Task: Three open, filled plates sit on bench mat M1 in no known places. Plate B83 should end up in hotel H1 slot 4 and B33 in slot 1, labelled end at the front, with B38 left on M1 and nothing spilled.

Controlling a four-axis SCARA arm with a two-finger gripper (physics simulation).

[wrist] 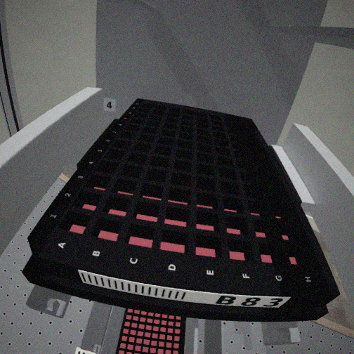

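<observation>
Looking at the scene, I find a plate B83 [178,210], and my gripper [196,120] is in sight as well.
</observation>
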